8 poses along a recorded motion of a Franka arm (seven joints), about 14 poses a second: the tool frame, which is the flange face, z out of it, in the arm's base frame.
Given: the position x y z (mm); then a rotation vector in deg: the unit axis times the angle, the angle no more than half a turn.
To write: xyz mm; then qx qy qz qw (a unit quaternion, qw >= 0). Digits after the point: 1 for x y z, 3 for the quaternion.
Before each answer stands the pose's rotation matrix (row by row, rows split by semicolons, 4 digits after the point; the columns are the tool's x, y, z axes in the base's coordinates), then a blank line. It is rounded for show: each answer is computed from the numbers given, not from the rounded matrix.
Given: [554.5 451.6 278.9 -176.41 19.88 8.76]
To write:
0.9701 -0.2239 -0.0934; -0.2200 -0.9742 0.0501; -0.1022 -0.0281 -0.9944

[554.5 451.6 278.9 -0.992 0.112 0.049 0.020]
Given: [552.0 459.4 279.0 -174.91 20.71 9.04]
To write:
0.9672 -0.2359 -0.0941; -0.2294 -0.9704 0.0749; -0.1090 -0.0509 -0.9927

[552.0 459.4 279.0 -0.991 0.117 0.051 0.032]
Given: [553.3 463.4 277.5 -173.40 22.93 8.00]
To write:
0.9616 -0.2628 -0.0791; -0.2550 -0.9621 0.0967; -0.1015 -0.0728 -0.9922

[553.3 463.4 277.5 -0.989 0.131 0.046 0.043]
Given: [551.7 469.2 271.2 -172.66 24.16 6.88]
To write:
0.9586 -0.2772 -0.0645; -0.2696 -0.9571 0.1061; -0.0912 -0.0843 -0.9923

[551.7 469.2 271.2 -0.988 0.138 0.039 0.048]
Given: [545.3 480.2 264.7 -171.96 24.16 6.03]
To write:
0.9590 -0.2782 -0.0534; -0.2706 -0.9555 0.1173; -0.0836 -0.0981 -0.9917

[545.3 480.2 264.7 -0.988 0.139 0.035 0.054]
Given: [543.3 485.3 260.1 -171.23 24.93 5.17]
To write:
0.9569 -0.2874 -0.0416; -0.2803 -0.9515 0.1272; -0.0761 -0.1100 -0.9910

[543.3 485.3 260.1 -0.987 0.144 0.030 0.060]
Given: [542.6 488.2 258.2 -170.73 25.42 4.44]
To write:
0.9555 -0.2932 -0.0319; -0.2867 -0.9487 0.1337; -0.0694 -0.1186 -0.9905

[542.6 488.2 258.2 -0.987 0.147 0.026 0.064]
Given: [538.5 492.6 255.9 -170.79 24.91 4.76]
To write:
0.9570 -0.2878 -0.0359; -0.2807 -0.9504 0.1342; -0.0727 -0.1184 -0.9903

[538.5 492.6 255.9 -0.987 0.144 0.028 0.064]
